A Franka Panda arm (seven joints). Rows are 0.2 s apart.
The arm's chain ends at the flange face. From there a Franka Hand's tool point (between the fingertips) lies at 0.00 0.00 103.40 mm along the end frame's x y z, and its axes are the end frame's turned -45 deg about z.
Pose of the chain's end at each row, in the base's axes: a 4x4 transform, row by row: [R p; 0 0 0 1], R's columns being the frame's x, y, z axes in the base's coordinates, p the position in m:
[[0.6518 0.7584 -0.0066 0.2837], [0.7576 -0.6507 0.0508 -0.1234], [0.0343 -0.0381 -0.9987 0.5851], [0 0 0 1]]
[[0.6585 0.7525 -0.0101 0.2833], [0.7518 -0.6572 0.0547 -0.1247], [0.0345 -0.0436 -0.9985 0.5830], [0 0 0 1]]
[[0.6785 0.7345 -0.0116 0.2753], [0.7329 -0.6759 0.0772 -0.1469], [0.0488 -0.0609 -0.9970 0.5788], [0 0 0 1]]
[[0.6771 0.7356 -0.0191 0.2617], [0.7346 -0.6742 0.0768 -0.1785], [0.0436 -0.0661 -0.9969 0.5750], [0 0 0 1]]
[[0.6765 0.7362 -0.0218 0.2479], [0.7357 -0.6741 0.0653 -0.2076], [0.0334 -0.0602 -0.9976 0.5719], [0 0 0 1]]
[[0.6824 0.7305 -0.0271 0.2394], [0.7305 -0.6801 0.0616 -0.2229], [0.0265 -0.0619 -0.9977 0.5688], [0 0 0 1]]
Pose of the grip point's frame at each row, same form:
[[-0.0754 0.9972 -0.0066 0.2830], [0.9958 0.0756 0.0508 -0.1181], [0.0512 -0.0027 -0.9987 0.4818], [0 0 0 1]]
[[-0.0665 0.9977 -0.0101 0.2823], [0.9963 0.0669 0.0547 -0.1190], [0.0552 -0.0064 -0.9985 0.4798], [0 0 0 1]]
[[-0.0396 0.9991 -0.0116 0.2741], [0.9962 0.0403 0.0772 -0.1389], [0.0776 -0.0086 -0.9970 0.4757], [0 0 0 1]]
[[-0.0414 0.9989 -0.0191 0.2597], [0.9962 0.0427 0.0768 -0.1706], [0.0776 -0.0159 -0.9969 0.4719], [0 0 0 1]]
[[-0.0422 0.9989 -0.0218 0.2456], [0.9969 0.0436 0.0653 -0.2008], [0.0662 -0.0190 -0.9976 0.4687], [0 0 0 1]]
[[-0.0340 0.9991 -0.0271 0.2366], [0.9974 0.0356 0.0616 -0.2165], [0.0625 -0.0250 -0.9977 0.4656], [0 0 0 1]]

